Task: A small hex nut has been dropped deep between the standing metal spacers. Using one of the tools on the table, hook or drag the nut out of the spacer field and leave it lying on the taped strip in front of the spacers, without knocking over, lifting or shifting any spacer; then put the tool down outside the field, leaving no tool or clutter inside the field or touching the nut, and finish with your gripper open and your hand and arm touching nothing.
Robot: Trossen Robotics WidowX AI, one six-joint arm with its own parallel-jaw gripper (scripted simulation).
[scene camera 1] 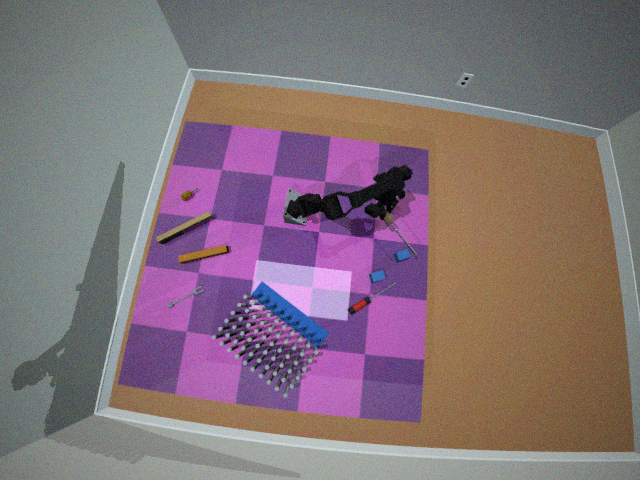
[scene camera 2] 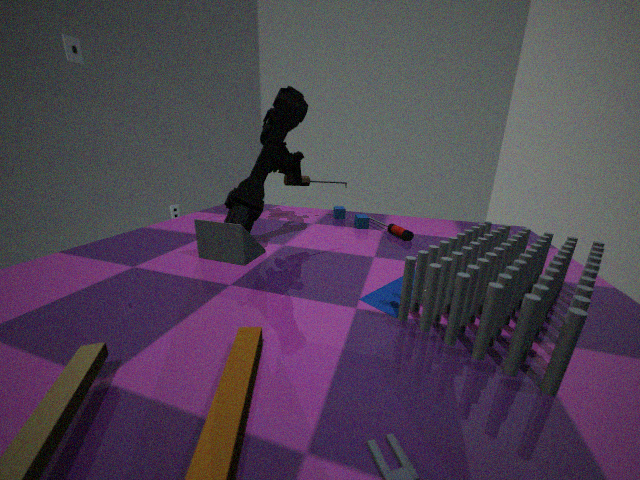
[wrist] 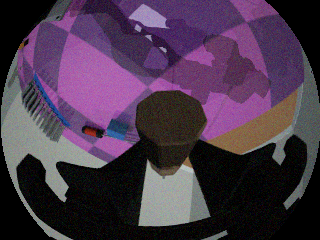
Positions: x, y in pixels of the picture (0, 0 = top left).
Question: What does my gripper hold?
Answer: A hook tool.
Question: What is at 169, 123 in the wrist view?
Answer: A hook tool.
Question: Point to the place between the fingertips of my gripper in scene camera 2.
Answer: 298, 183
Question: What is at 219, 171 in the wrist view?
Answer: My gripper.
